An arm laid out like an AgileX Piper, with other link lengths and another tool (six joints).
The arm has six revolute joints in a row. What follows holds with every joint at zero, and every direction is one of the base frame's. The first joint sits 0.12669 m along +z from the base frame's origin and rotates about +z. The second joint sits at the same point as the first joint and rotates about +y. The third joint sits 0.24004 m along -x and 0.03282 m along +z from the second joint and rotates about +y. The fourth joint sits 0.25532 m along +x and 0.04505 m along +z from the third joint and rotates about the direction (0.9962, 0, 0.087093). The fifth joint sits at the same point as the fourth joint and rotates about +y. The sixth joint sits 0.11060 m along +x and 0.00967 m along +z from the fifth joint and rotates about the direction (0.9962, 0, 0.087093). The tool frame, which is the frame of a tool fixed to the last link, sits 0.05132 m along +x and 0.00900 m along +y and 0.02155 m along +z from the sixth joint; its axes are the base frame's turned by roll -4.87, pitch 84.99 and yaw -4.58 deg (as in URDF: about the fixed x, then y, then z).
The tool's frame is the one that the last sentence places.
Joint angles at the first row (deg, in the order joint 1, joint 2, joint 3, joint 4, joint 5, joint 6):
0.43 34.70 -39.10 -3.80 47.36 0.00
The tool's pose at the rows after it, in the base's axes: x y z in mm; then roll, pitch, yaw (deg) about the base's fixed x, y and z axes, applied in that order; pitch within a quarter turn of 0, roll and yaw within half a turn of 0:
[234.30, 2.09, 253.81, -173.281, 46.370, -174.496]
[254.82, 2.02, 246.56, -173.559, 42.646, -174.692]
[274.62, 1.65, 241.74, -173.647, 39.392, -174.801]
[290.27, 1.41, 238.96, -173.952, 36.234, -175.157]
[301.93, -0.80, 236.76, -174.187, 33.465, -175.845]
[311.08, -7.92, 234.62, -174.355, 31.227, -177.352]
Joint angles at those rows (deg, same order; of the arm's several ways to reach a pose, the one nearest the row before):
0.43 43.13 -41.95 -4.56 47.22 0.00
0.44 50.47 -45.52 -4.69 47.18 0.00
0.43 57.30 -49.77 -4.89 47.84 0.00
0.44 62.93 -54.20 -4.90 49.82 0.00
0.07 67.30 -58.04 -4.90 52.08 0.00
-1.18 70.77 -61.19 -4.89 54.00 0.00

